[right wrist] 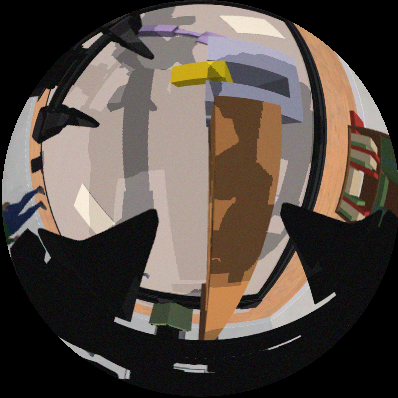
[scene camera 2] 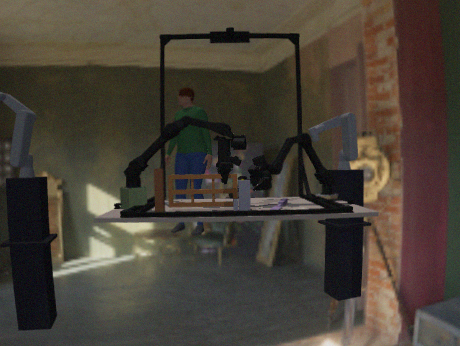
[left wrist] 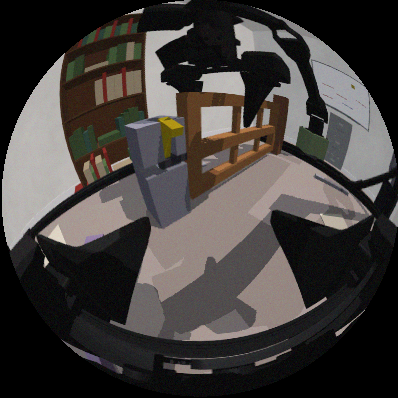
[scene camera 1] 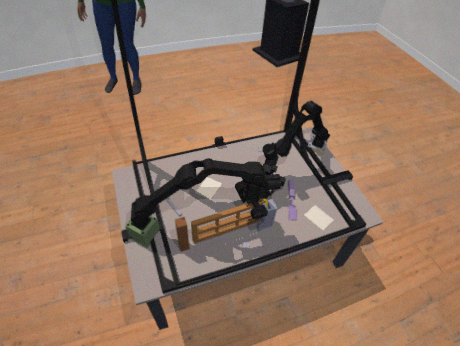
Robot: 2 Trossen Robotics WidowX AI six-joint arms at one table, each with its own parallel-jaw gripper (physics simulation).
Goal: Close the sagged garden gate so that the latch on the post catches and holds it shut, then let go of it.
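Where they show: left gripper, fingertip midpoint: [right wrist: 121,88] [left wrist: 212,220]; right gripper, fingertip midpoint: [scene camera 2: 224,183] [left wrist: 217,120] [scene camera 1: 248,210]; left arm's base, origin of the base link: [scene camera 2: 326,194] [scene camera 1: 318,143]; right arm's base, origin of the base link: [right wrist: 168,327] [scene camera 2: 133,187] [left wrist: 314,132] [scene camera 1: 141,221].
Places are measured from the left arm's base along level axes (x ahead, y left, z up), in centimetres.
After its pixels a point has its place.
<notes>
The orange-brown gate [scene camera 1: 194,233] {z 7.4, x 88.9, y -31.6 cm} [scene camera 2: 171,192] {z 6.1, x 88.3, y -31.0 cm} [left wrist: 194,165] {z 4.6, x 64.5, y -12.9 cm} [right wrist: 240,200] {z 14.1, x 66.8, y -13.8 cm} stands upright, its free end close against the blue-grey latch post [scene camera 1: 267,220] {z 3.4, x 65.9, y -7.1 cm} [scene camera 2: 244,196] {z 3.8, x 65.3, y -6.4 cm} [left wrist: 165,200] {z 1.8, x 60.6, y -9.6 cm} [right wrist: 295,100] {z 11.2, x 65.8, y -7.7 cm}. The yellow latch [scene camera 1: 265,202] {z 11.1, x 62.6, y -10.4 cm} [left wrist: 170,131] {z 10.4, x 60.2, y -11.5 cm} [right wrist: 197,73] {z 11.1, x 61.7, y -11.2 cm} sits in the post's top; whether it holds the gate cannot be told. The brown hinge post [scene camera 1: 182,234] {z 11.0, x 93.4, y -34.5 cm} [scene camera 2: 159,190] {z 7.2, x 92.9, y -34.0 cm} [left wrist: 281,125] {z 7.4, x 89.1, y -35.7 cm} stands at the other end. My right gripper [right wrist: 221,212] {z 9.7, x 68.9, y -15.7 cm} is open, its fingers on either side of the gate's top rail. My left gripper [left wrist: 212,220] {z 5.9, x 54.5, y -15.3 cm} [right wrist: 121,88] {z 5.9, x 54.5, y -15.3 cm} is open, empty and apart from gate and post.
A purple object [scene camera 1: 292,200] {z -1.4, x 45.8, y -0.7 cm} lies right of the latch post in scene camera 1. Pale cards [scene camera 1: 319,217] {z -2.6, x 48.6, y 14.6 cm} [scene camera 1: 210,187] {z -2.6, x 56.7, y -41.0 cm} and a thin grey rod [scene camera 1: 173,205] {z -1.8, x 75.5, y -51.3 cm} lie on the table. The right arm's green base block [scene camera 1: 142,230] {z 8.2, x 98.3, y -51.4 cm} is at the left. Black rails run along the table's edges.
</notes>
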